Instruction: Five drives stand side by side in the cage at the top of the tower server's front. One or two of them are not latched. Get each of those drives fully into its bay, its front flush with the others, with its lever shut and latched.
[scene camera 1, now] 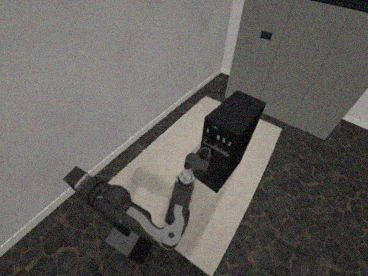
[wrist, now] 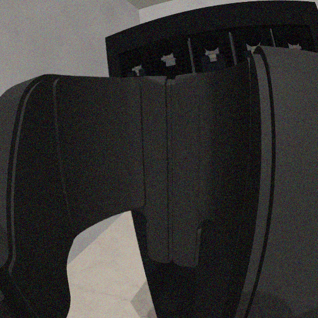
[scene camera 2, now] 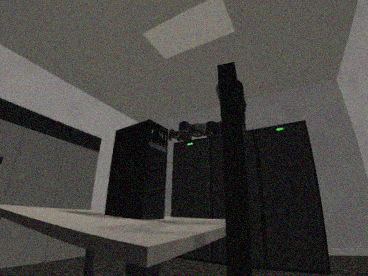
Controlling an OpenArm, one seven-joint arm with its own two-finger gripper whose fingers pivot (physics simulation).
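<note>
The black tower server (scene camera 1: pixel 241 111) (scene camera 2: pixel 134 175) (wrist: pixel 165 29) stands upright with its drive cage at the top of its front. In the wrist view the light upper catches of the five drives show in a row: the leftmost drive (wrist: pixel 137 71), the second drive (wrist: pixel 169 61), the middle drive (wrist: pixel 212 56), the fourth drive (wrist: pixel 253 48) and the rightmost drive (wrist: pixel 294 47). Their lower fronts are hidden behind my fingers, so lever positions and flushness cannot be told. My gripper (scene camera 1: pixel 205 151) (scene camera 2: pixel 173 134) (wrist: pixel 181 172) is shut and empty, close in front of the cage.
The server stands on a pale table (scene camera 1: pixel 265 137) (scene camera 2: pixel 120 234). A wall (scene camera 1: pixel 115 65) runs along the table's left side in the first scene view. A grey cabinet (scene camera 1: pixel 300 65) stands behind the server. Dark racks (scene camera 2: pixel 287 190) with green lights stand behind the arm in the second scene view.
</note>
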